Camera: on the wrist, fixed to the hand. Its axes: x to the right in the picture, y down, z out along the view.
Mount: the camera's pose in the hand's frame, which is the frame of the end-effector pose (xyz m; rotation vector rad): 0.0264 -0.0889 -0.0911 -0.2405 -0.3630 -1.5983
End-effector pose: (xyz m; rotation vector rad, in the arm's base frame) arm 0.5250 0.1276 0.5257 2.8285 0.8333 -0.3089
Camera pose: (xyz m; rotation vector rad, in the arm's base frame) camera 0.5112 0.2353 0.5972 1.2107 2.4997 -0.7438
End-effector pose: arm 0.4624 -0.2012 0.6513 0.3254 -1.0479 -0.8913
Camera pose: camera 0.5030 -0.2918 0.5673 0.8446 -0.8513 -2.5495
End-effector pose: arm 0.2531 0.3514 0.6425 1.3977 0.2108 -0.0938
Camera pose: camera 0.2537 0.4272 0.5369 0.6509 0.9487 -1.5563
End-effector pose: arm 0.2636 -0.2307 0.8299 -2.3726 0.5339 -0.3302
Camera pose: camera 0.2789 -0.2327 0.9590 -2.4547 -1.6496 -0.4694
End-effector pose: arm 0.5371 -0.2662 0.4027 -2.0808 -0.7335 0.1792
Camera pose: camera 0.5553 -0.2783 0.5308 -1.0916 -2.4329 -0.4577
